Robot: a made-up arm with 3 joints. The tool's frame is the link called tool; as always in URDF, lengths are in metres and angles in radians. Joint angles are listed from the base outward. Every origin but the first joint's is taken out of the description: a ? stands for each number. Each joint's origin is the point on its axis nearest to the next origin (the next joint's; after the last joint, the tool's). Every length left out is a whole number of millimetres.
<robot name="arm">
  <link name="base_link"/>
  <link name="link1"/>
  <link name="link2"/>
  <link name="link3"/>
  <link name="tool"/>
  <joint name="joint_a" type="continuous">
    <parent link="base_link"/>
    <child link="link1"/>
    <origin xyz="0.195 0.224 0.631" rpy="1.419 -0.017 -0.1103"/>
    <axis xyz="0 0 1"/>
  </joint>
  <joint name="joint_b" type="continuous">
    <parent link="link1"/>
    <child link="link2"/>
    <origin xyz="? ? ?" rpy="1.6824 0 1.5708"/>
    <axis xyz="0 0 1"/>
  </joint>
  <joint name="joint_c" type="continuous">
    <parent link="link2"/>
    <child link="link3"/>
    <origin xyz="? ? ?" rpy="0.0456 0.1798 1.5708"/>
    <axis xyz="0 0 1"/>
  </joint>
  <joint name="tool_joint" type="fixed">
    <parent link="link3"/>
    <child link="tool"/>
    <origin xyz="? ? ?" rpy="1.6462 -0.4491 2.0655"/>
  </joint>
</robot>
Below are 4 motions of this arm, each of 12 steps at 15 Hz.
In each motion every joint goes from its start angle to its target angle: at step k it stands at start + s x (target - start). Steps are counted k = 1, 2, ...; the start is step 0. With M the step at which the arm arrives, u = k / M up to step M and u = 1 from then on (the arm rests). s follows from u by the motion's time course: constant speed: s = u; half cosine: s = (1 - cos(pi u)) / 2; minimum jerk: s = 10 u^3 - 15 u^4 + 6 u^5.
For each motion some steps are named. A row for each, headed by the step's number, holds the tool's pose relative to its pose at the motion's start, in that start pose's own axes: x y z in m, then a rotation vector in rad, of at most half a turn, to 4 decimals.
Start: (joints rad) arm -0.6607 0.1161 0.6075
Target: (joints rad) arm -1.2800 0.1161 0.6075
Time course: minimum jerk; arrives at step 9
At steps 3, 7, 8, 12:
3: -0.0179 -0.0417 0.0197 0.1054 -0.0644 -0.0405
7: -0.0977 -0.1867 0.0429 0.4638 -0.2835 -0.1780
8: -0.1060 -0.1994 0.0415 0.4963 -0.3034 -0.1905
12: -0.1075 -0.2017 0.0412 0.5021 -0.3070 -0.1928

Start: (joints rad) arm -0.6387 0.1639 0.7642
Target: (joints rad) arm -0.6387 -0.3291 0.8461
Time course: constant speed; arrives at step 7
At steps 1, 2, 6, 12:
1: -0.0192 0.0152 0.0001 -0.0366 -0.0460 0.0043
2: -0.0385 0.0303 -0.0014 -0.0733 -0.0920 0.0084
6: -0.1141 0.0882 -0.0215 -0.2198 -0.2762 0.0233
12: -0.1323 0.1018 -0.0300 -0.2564 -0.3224 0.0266

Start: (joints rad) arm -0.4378 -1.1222 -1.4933
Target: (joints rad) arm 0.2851 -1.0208 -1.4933
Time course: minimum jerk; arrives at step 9
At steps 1, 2, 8, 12:
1: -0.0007 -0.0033 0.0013 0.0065 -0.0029 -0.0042
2: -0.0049 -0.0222 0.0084 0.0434 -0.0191 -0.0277
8: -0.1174 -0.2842 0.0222 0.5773 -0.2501 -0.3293
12: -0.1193 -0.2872 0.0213 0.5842 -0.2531 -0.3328

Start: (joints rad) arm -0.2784 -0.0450 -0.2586
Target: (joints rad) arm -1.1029 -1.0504 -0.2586
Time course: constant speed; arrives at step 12
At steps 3, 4, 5, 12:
3: -0.0689 0.0372 0.0147 -0.1196 -0.2407 -0.1472
4: -0.0876 0.0551 0.0131 -0.1689 -0.3146 -0.1978
5: -0.1032 0.0751 0.0084 -0.2228 -0.3848 -0.2490
12: -0.1020 0.2346 -0.0967 -0.7191 -0.7550 -0.6008

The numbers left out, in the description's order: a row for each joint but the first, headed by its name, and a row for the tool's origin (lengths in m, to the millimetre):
joint_b: 0.147 0.056 0
joint_c: -0.032 0.051 0
tool: 0.278 0.242 0

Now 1 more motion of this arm.
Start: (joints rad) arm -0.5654 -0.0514 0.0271
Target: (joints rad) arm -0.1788 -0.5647 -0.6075
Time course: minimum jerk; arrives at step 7
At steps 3, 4, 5, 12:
3: -0.1569 0.0943 -0.0158 -0.2297 -0.3305 0.1916
4: -0.2778 0.1246 -0.0619 -0.3578 -0.5825 0.3440
5: -0.3747 0.1211 -0.1187 -0.4393 -0.8044 0.4784
12: -0.4311 0.1047 -0.1622 -0.4782 -0.9526 0.5670

